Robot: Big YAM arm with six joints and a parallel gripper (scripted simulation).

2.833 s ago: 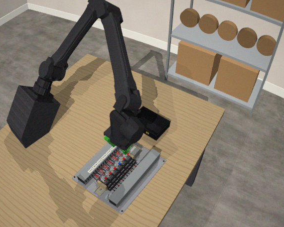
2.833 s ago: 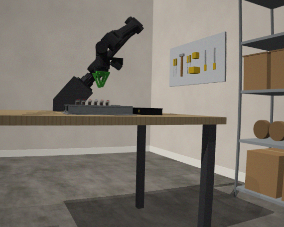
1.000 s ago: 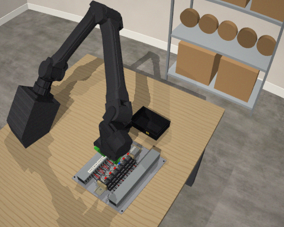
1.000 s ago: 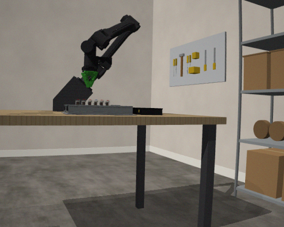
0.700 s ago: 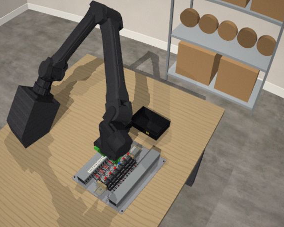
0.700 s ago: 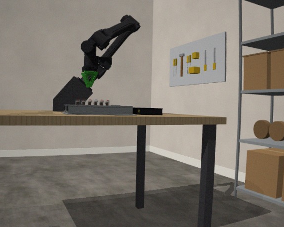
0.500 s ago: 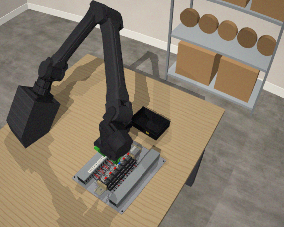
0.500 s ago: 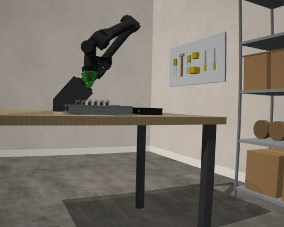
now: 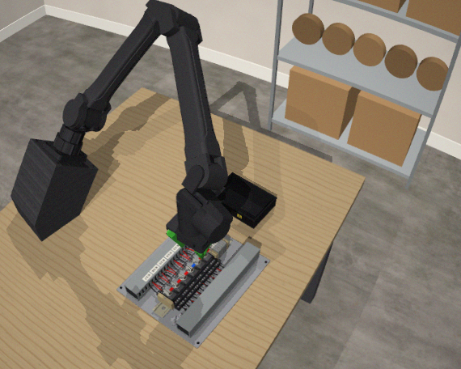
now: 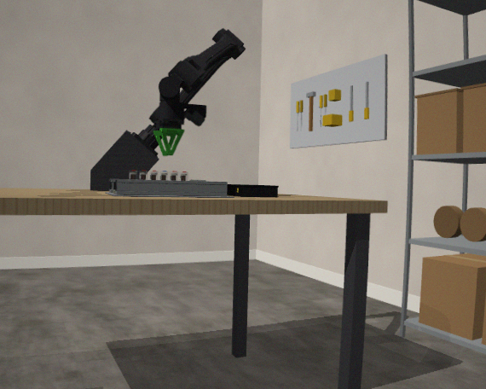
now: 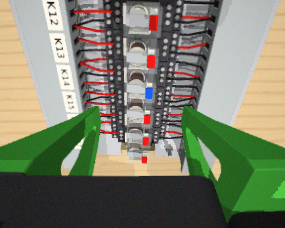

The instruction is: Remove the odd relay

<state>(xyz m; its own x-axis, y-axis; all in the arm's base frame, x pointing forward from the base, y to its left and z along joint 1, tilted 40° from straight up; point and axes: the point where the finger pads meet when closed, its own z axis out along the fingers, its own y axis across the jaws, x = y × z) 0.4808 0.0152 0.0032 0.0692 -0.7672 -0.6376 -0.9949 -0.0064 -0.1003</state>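
Now: hand 1 cm to the left of the grey relay and 7 cm above it. The rest, counted from my hand: black tray: 5 cm behind, 28 cm to the left, 10 cm below.
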